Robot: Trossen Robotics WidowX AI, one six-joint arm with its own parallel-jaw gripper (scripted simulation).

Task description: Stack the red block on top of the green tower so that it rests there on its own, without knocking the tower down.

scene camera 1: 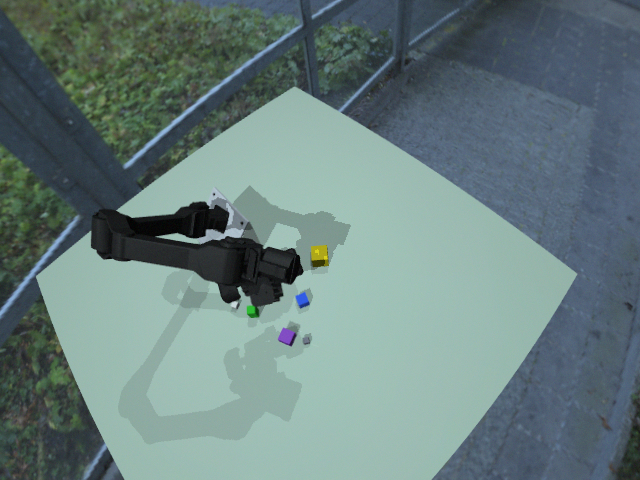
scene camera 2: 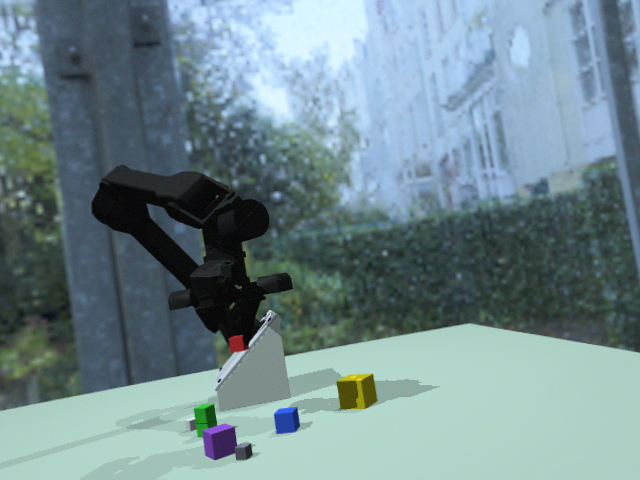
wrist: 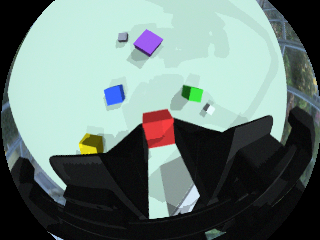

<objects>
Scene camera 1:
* my gripper: 268,288
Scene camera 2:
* my gripper: 239,346
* yellow cube: 355,391
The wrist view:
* my gripper: 157,125
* red block: 158,126, held by my gripper
</objects>
